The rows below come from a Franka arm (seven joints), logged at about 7 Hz.
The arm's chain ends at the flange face. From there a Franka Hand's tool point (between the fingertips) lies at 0.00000 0.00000 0.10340 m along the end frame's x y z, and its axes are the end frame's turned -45 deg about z.
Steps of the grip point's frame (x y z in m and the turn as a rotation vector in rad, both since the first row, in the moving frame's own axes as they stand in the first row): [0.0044, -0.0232, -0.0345, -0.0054, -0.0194, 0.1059]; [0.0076, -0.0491, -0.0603, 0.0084, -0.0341, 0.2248]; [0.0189, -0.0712, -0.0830, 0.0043, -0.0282, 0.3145]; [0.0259, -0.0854, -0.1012, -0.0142, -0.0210, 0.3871]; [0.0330, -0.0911, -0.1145, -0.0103, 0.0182, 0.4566]
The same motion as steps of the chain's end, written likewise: [-0.0122, -0.0213, -0.0345, -0.0175, -0.0099, 0.1059]; [-0.0261, -0.0416, -0.0602, -0.0182, -0.0301, 0.2248]; [-0.0344, -0.0651, -0.0830, -0.0169, -0.0230, 0.3145]; [-0.0411, -0.0811, -0.1012, -0.0249, -0.0048, 0.3871]; [-0.0432, -0.0877, -0.1145, 0.0056, 0.0202, 0.4566]
